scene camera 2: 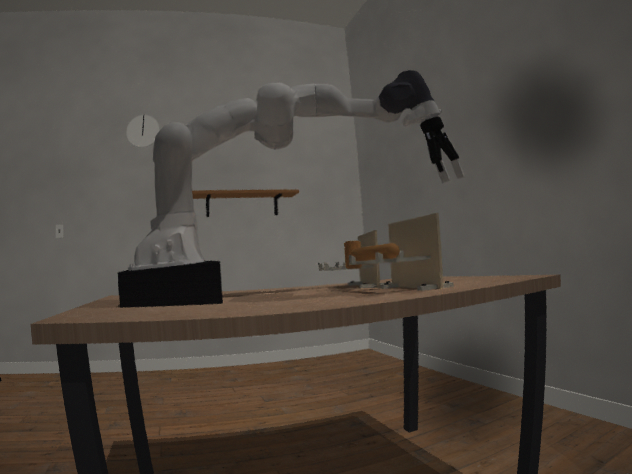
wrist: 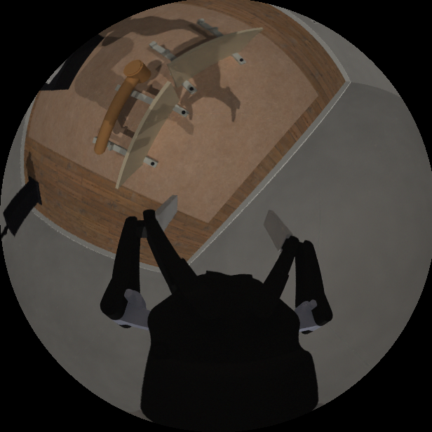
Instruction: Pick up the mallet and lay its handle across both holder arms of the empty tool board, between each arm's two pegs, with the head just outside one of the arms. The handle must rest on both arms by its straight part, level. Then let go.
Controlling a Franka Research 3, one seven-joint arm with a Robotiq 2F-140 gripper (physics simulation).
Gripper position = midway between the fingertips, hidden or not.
Labels:
my gripper: scene camera 2 454, 179; wrist 222, 210
orange mallet: scene camera 2; wrist
same spot on orange mallet: (wrist: 136, 72) = (scene camera 2: 360, 242)

